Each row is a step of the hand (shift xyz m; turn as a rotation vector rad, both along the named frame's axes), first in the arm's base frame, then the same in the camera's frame.
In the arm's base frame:
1: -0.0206 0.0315 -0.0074 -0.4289 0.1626 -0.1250
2: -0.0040 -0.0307 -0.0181 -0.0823 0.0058 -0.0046
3: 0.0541 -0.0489 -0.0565 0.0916 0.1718 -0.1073
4: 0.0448 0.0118 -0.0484 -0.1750 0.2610 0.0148
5: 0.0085 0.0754 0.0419 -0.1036 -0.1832 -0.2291
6: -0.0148 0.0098 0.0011 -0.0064 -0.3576 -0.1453
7: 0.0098 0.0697 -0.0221 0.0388 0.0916 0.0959
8: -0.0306 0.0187 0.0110 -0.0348 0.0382 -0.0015
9: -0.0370 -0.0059 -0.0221 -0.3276 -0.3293 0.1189
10: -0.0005 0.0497 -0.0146 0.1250 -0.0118 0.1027
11: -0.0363 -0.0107 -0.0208 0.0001 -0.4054 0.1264
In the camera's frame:
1: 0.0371 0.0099 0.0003 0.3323 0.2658 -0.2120
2: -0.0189 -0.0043 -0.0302 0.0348 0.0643 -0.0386
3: -0.0408 -0.0720 -0.0407 0.1565 -0.1510 0.0461
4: 0.0123 -0.0652 -0.0095 0.2814 0.1286 0.0569
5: 0.0477 0.0102 0.0716 -0.0422 -0.0290 -0.3068
6: 0.0132 0.0119 -0.0013 -0.2570 -0.0457 -0.2845
7: 0.0652 -0.0267 0.0220 0.0322 0.0146 0.1336
8: 0.0228 0.0296 0.0031 0.0456 0.0243 0.0014
9: 0.0154 0.0183 -0.0364 -0.2171 0.3647 -0.2231
10: 0.0486 -0.0123 0.0131 -0.0895 -0.0430 0.1282
11: 0.0105 0.0189 -0.0374 -0.3977 0.1074 -0.1031

